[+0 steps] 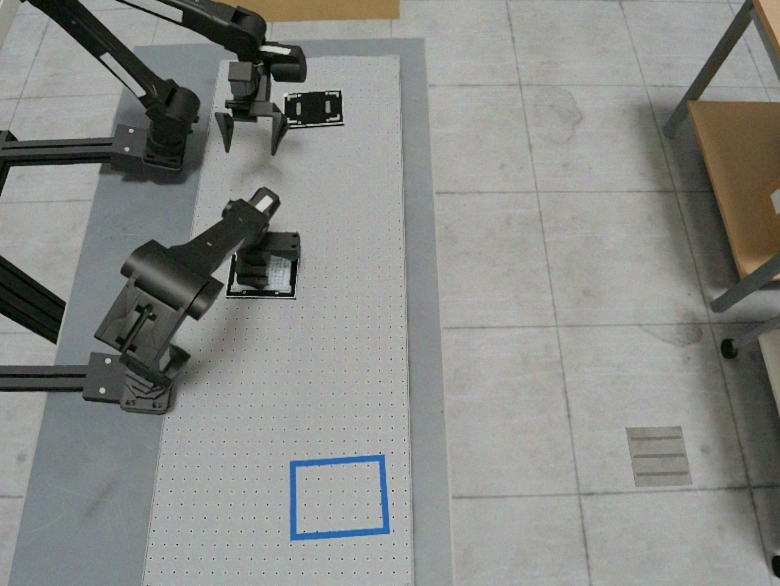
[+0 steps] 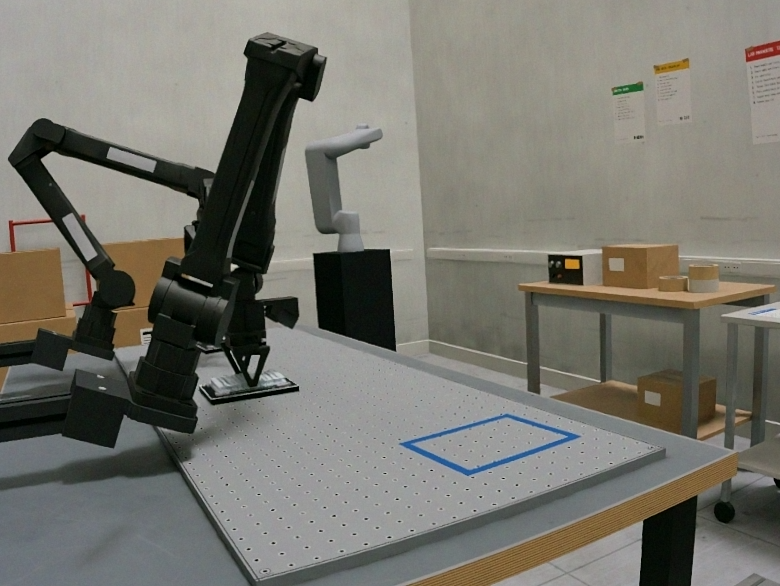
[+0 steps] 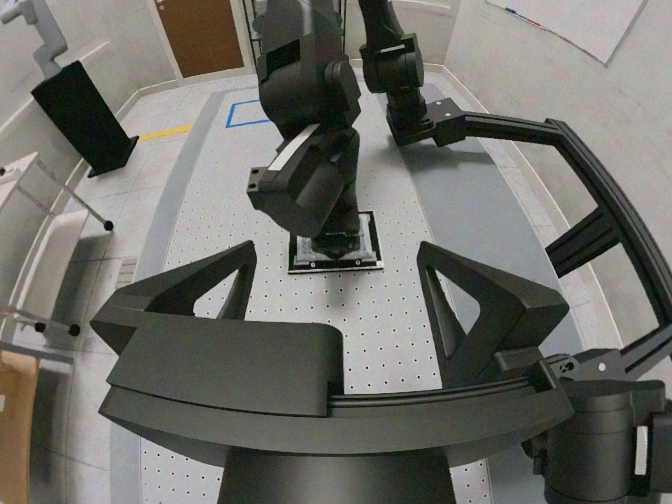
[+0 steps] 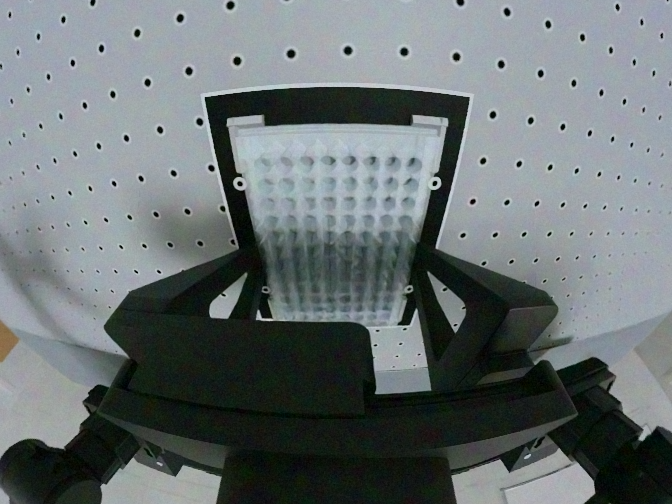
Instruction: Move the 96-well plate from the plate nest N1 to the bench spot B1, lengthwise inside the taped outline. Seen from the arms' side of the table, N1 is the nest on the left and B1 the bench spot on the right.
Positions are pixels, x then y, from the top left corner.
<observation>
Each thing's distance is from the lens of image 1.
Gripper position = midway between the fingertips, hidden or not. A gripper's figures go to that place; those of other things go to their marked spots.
my left gripper (image 1: 250, 154): 117 cm
my right gripper (image 1: 262, 272): 129 cm
</observation>
